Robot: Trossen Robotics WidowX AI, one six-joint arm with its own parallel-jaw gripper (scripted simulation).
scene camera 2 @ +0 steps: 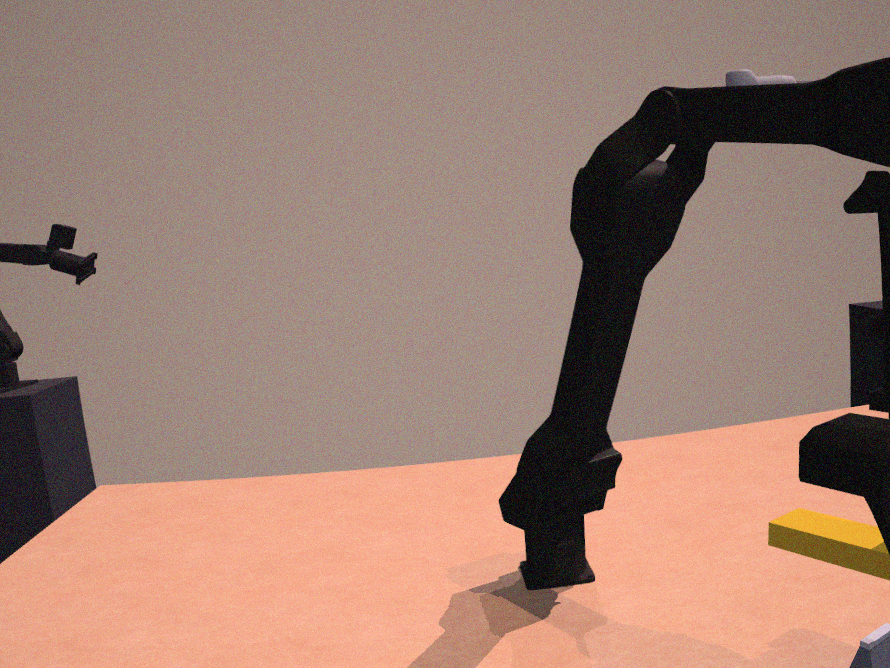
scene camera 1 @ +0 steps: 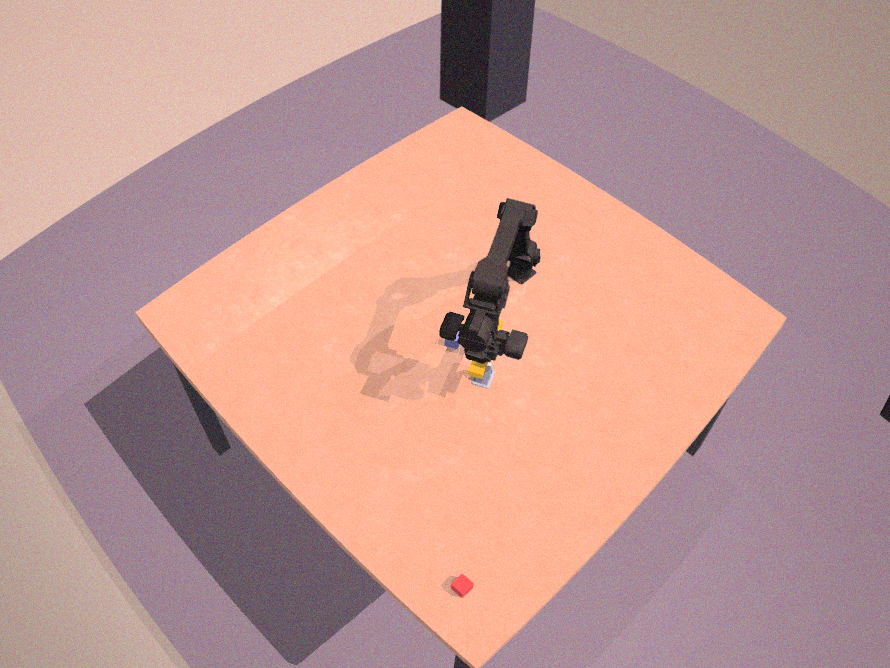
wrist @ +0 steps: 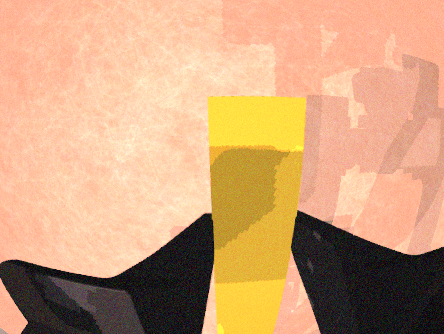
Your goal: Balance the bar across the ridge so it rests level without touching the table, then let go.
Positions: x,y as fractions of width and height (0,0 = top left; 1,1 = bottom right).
Labels:
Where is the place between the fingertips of the gripper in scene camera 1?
0.54,0.54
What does the gripper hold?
A yellow bar.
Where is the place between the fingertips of the gripper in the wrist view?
0.57,0.66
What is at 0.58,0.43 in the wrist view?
A yellow bar.

